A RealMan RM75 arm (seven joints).
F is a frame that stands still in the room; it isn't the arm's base.
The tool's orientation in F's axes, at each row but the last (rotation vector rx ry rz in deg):
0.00, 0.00, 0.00
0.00, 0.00, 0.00
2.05, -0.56, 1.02
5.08, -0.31, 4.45
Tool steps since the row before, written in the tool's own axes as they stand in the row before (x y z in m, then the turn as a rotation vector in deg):
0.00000, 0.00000, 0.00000, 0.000, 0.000, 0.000
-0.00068, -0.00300, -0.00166, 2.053, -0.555, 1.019
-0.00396, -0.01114, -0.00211, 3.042, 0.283, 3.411
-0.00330, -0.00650, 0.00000, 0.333, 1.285, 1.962
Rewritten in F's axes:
0.00000, 0.00000, 0.00000, 0.000, 0.000, 0.000
-0.00068, -0.00300, -0.00166, 2.053, -0.555, 1.019
-0.00374, -0.01113, -0.00255, 3.004, 0.214, 3.449
-0.00278, -0.00671, -0.00060, 0.228, 1.128, 2.071

